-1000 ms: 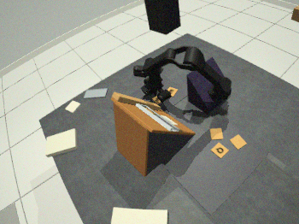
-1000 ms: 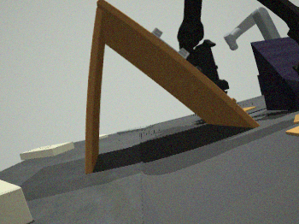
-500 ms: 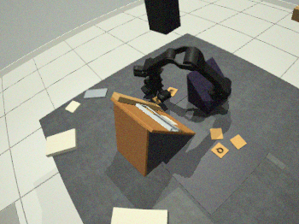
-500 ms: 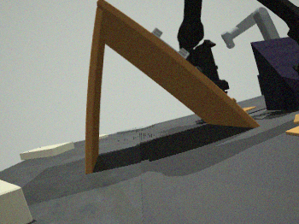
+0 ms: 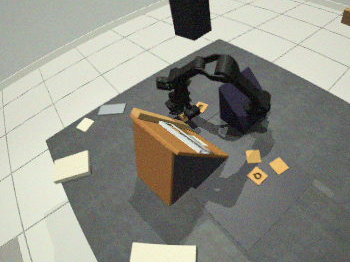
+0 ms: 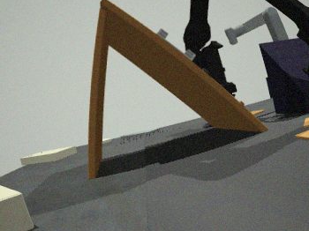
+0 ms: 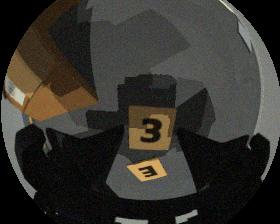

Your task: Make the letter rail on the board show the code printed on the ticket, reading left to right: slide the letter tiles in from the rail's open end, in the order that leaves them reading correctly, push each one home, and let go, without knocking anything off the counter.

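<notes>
Right now the white ticket is 19 cm to the left of my gripper tip, 12 cm ahead of it and 9 cm above it. Round my gripper tip: cream block 55 cm ahead, 20 cm to the right, 1 cm above; then small cream card 39 cm to the right, 37 cm ahead; then grey card 36 cm to the right, 20 cm ahead.
</notes>
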